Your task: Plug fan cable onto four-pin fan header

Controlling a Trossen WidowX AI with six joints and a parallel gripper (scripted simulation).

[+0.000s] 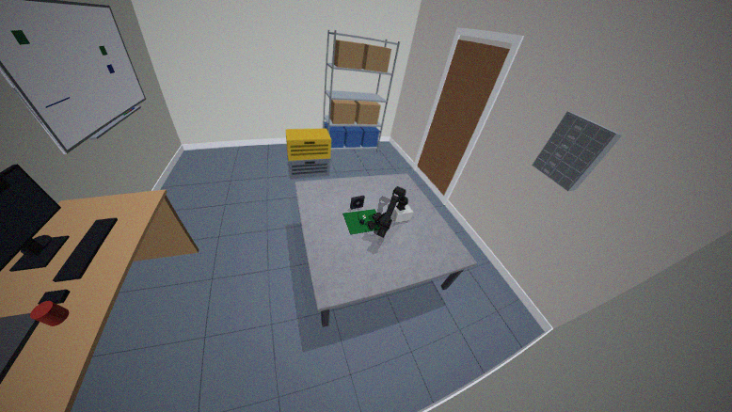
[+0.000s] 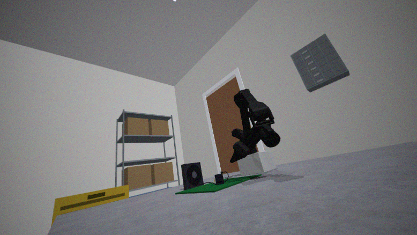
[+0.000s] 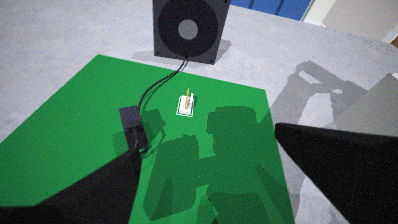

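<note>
Right now my gripper tip is 70 mm short of the dark fan plug, 50 mm to the left of it and 70 mm above it. From my gripper tip the other things lie so: white four-pin fan header 10 mm ahead, 110 mm to the right, 90 mm below; then black fan 10 mm ahead, 250 mm to the right, 30 mm below; then green board 30 mm ahead, 80 mm to the right, 100 mm below.
</note>
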